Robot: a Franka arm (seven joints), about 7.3 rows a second.
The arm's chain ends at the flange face. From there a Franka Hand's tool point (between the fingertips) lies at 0.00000 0.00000 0.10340 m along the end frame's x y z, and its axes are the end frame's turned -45 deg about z.
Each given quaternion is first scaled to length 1.
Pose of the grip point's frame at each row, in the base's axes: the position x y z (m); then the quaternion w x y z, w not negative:
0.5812 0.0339 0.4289 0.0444 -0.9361 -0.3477 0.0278
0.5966 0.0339 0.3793 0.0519 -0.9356 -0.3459 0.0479
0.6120 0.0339 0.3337 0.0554 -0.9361 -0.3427 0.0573
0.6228 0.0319 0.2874 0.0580 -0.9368 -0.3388 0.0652
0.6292 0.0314 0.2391 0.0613 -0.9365 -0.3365 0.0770
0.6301 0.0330 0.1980 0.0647 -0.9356 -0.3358 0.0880
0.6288 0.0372 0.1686 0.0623 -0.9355 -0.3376 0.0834
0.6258 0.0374 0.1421 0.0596 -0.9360 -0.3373 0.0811
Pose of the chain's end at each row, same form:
0.5898 0.0273 0.5317 0.0304 -0.9979 0.0370 0.0427
0.6096 0.0273 0.4817 0.0296 -0.9968 0.0385 0.0641
0.6270 0.0272 0.4358 0.0293 -0.9959 0.0416 0.0741
0.6395 0.0252 0.3892 0.0286 -0.9951 0.0455 0.0824
0.6484 0.0249 0.3405 0.0272 -0.9940 0.0475 0.0946
0.6516 0.0266 0.2989 0.0261 -0.9929 0.0478 0.1061
0.6493 0.0310 0.2698 0.0256 -0.9935 0.0461 0.1009
0.6457 0.0315 0.2434 0.0240 -0.9938 0.0466 0.0977

